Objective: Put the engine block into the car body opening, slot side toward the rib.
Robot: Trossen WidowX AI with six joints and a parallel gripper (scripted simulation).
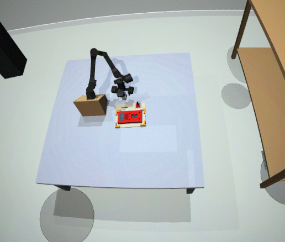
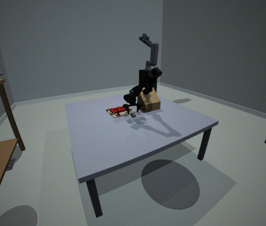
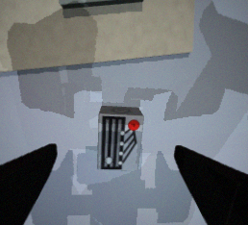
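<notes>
The engine block is 2 cm below my gripper tip. From my gripper tip the other things lie so: cream base plate 20 cm to the right, 4 cm ahead, 3 cm below.
</notes>
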